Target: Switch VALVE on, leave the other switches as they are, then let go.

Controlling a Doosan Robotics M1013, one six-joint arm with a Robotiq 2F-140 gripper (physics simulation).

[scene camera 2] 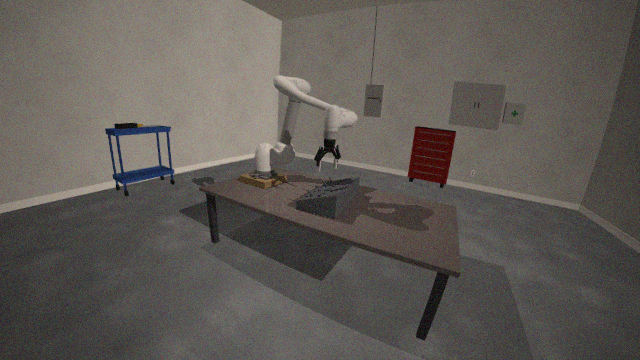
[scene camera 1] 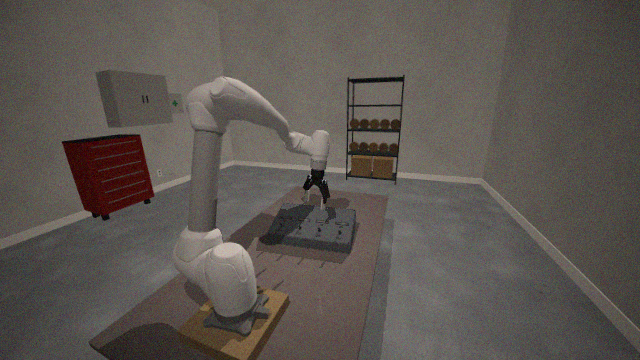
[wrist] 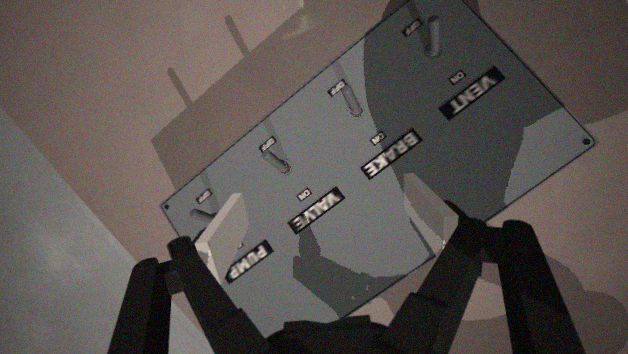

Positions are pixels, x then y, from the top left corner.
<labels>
A switch panel (scene camera 2: 331, 199) is 135 cm from the lens.
</labels>
